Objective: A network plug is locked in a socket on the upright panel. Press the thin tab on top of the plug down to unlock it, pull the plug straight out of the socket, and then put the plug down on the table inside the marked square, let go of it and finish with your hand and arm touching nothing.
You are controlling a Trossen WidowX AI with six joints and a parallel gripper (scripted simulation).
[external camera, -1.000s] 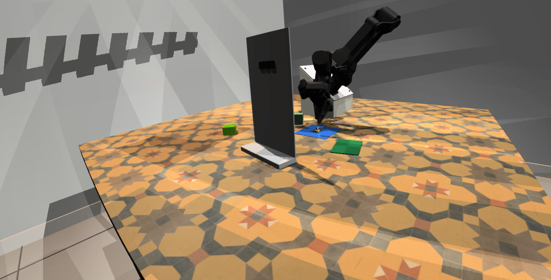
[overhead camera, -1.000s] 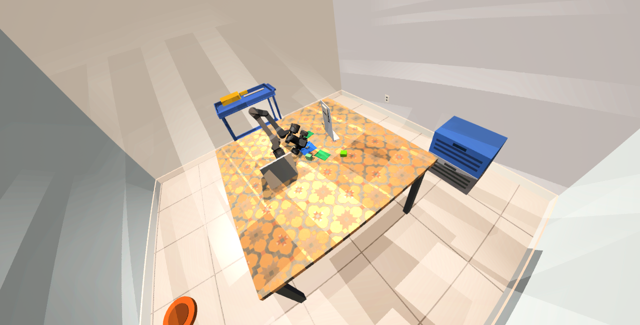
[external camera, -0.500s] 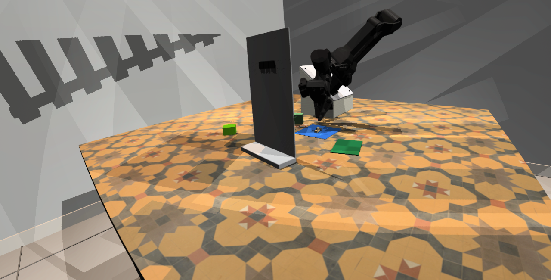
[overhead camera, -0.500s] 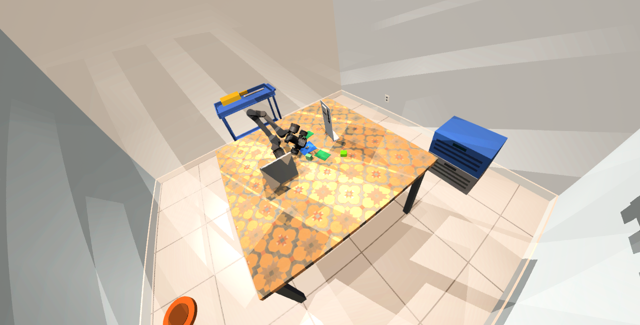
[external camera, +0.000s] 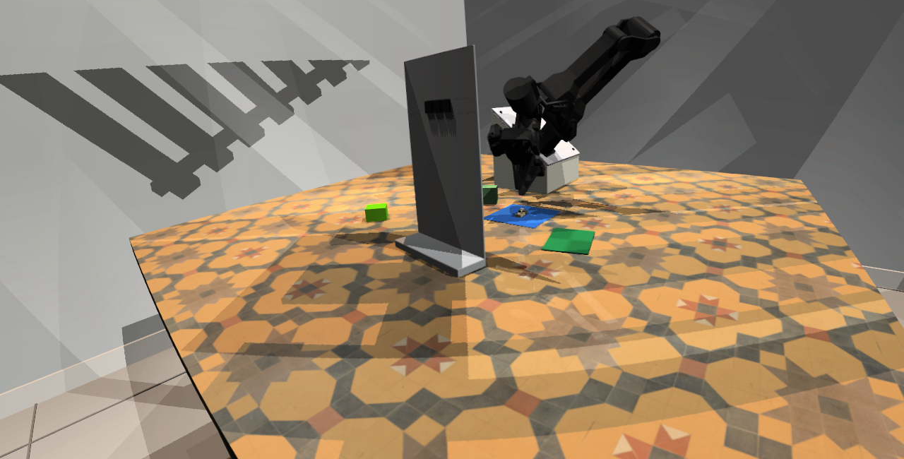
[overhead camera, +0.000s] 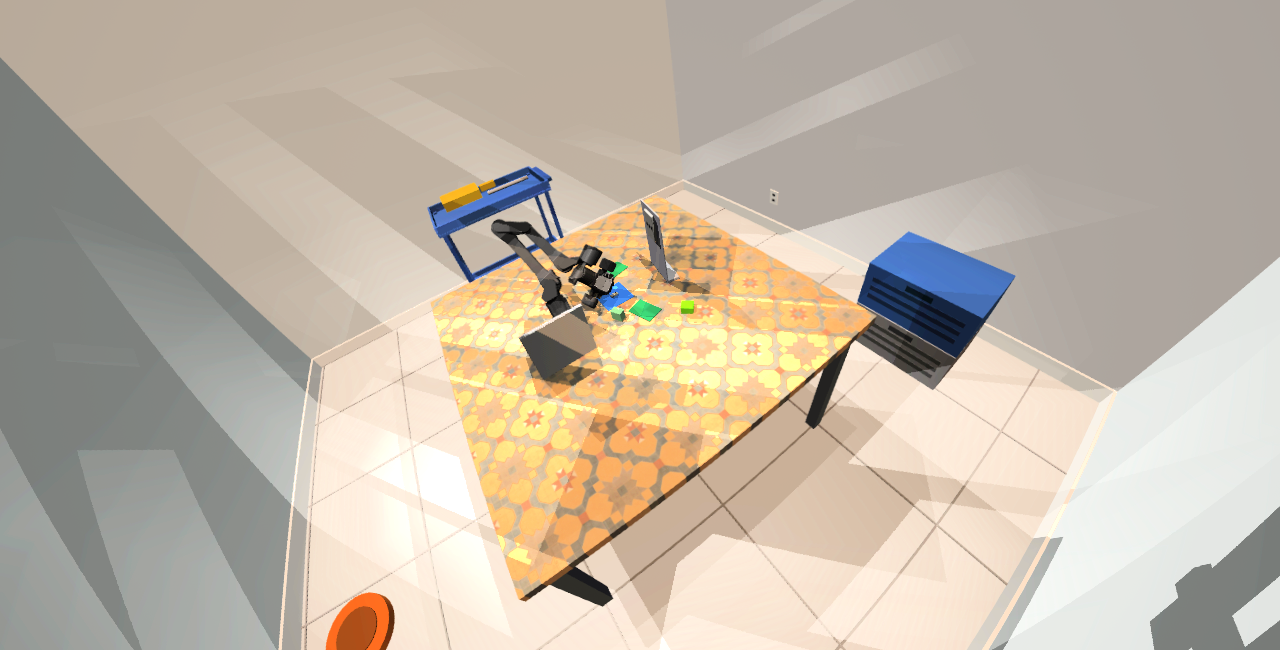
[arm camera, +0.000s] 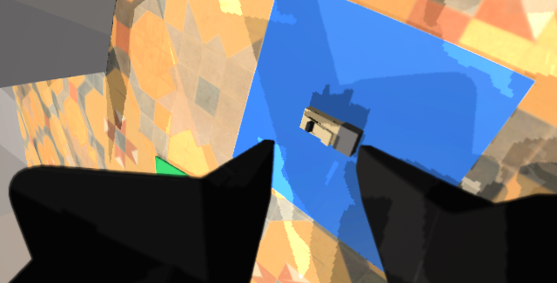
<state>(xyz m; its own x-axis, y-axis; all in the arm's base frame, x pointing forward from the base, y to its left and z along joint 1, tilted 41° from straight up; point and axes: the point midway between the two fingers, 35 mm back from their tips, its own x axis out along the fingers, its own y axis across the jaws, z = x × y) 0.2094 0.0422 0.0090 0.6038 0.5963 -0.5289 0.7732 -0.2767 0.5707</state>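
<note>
The yellowish tab is 30 mm below my gripper tip, 20 mm ahead of it and 10 mm to the left of it. The rest, counted from my gripper tip: green square (140 mm to the left, 110 mm ahead, 40 mm below); blue square (40 mm below, 10 mm to the left, 10 mm ahead); network plug (40 mm below, 10 mm to the left, 10 mm ahead).
</note>
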